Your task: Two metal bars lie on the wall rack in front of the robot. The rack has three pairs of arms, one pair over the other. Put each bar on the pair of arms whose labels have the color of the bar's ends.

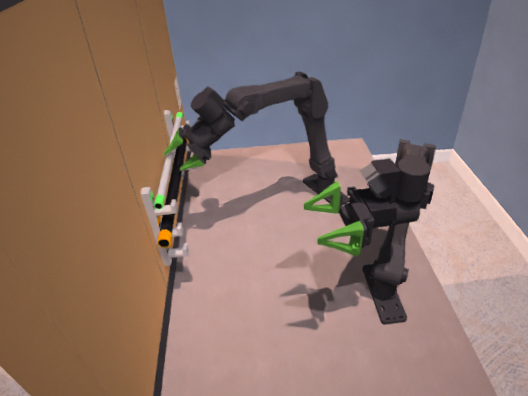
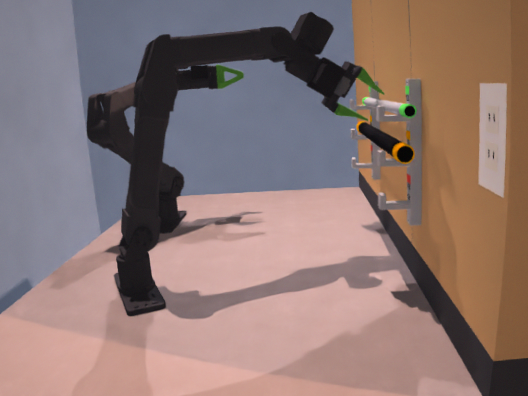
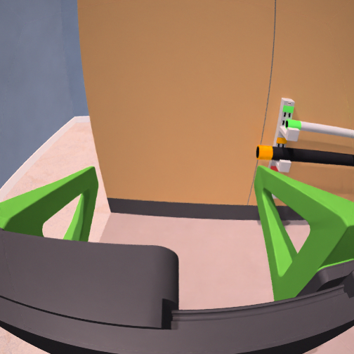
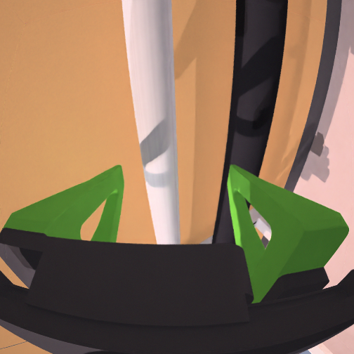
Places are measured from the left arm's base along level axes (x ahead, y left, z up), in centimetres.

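Where they show: left gripper, fingertip midpoint: (image 1: pixel 310 222) (image 2: pixel 243 75); right gripper, fingertip midpoint: (image 1: pixel 172 161) (image 2: pixel 375 106); left arm's base, origin of the base link: (image 1: pixel 383 293) (image 2: pixel 168 222); right arm's base, origin of the base link: (image 2: pixel 138 291).
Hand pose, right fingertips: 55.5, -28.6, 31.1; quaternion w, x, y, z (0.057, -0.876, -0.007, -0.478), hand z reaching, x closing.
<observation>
Things, the pixels of their top centre, and the offset from my right fingertips, as dx, dy, dz. "*": a spot on its surface instead.
- white bar with green ends, middle of its top: (image 2: pixel 382 99) (image 1: pixel 170 149) +0.8, -4.2, +1.6
- black bar with orange ends, middle of its top: (image 2: pixel 378 130) (image 1: pixel 174 176) +0.4, -0.1, -4.9
- white outlet plate, surface spot: (image 2: pixel 492 175) * +3.6, -52.0, -5.1
The white bar with green ends (image 1: pixel 166 175) (image 2: pixel 387 105) (image 3: pixel 322 129) (image 4: pixel 152 100) lies on the rack's top pair of arms, beside green labels. The black bar with orange ends (image 1: pixel 173 192) (image 2: pixel 380 137) (image 3: pixel 320 156) (image 4: pixel 260 65) lies on the middle pair, beside orange labels. My right gripper (image 1: pixel 173 161) (image 2: pixel 375 106) (image 4: pixel 175 173) is partly open at the white bar, one finger on each side of it, not gripping; its lower finger is near the black bar. My left gripper (image 1: pixel 312 223) (image 3: pixel 175 174) is wide open and empty, well away from the rack.
The wall rack (image 1: pixel 148 205) (image 2: pixel 415 190) (image 3: pixel 286 102) has two upright posts; its bottom pair of arms, with red labels, holds no bar. The brown wall (image 1: pixel 75 200) (image 2: pixel 460 60) stands behind it. A white outlet plate (image 2: pixel 492 175) is on the wall beside the rack.
</observation>
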